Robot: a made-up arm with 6 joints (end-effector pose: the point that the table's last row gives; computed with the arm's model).
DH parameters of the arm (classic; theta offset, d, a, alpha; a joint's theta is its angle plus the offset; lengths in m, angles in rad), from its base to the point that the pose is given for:
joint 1: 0 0.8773 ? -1.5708
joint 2: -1.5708 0 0.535 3.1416
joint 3: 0 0 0.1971 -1.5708
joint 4: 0 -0.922 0 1.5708
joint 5: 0 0 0 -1.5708
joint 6: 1.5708 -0.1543 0 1.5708
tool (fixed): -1.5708 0 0 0
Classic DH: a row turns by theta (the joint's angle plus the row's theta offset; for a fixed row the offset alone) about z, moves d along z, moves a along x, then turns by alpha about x.
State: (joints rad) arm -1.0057 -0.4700 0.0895 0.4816 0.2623 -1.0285
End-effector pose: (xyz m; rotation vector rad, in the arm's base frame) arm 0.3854 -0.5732 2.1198 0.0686 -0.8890 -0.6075
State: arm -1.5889 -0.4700 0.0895 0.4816 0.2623 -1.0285
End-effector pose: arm 0.0060 -0.6907 2.1198 -0.1984 -0.9103 -1.1494
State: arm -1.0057 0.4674 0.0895 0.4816 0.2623 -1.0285
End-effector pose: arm 0.8033 -1.2322 1.1759 0.6023 -0.1255 -0.8985
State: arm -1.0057 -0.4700 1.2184 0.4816 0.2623 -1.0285
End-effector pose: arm -0.2255 0.3903 2.3906 -0.6378 -1.6889 -0.1008
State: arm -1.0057 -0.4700 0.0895 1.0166 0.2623 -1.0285
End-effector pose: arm 0.4026 -0.5714 2.1076 -0.3879 -0.5961 -0.7416
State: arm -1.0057 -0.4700 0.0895 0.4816 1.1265 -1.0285
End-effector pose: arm 0.3617 -0.4499 2.1505 -0.3974 -1.2513 0.0819
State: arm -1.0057 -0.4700 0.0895 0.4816 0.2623 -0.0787
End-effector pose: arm 0.3854 -0.5732 2.1198 -0.7856 -0.5280 -0.9748
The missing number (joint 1, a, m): 0.1485
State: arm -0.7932 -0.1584 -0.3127 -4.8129 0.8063 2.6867
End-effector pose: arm 0.8596 -0.7152 1.4533 2.2059 0.0288 -0.0337
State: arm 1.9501 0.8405 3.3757 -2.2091 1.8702 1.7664
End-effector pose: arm 0.1972 -0.1748 1.6439 2.0534 0.9266 0.8990
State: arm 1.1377 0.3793 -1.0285 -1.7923 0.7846 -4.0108
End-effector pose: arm 0.3839 0.5769 0.3848 -1.6836 0.9222 0.4955
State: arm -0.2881 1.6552 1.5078 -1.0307 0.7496 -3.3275
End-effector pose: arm 1.6448 -0.5815 0.9286 -1.8367 0.7331 -0.8523
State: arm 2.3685 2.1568 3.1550 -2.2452 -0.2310 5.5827
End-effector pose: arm -0.7286 0.6723 1.6014 -0.7116 -1.9181 -0.7903
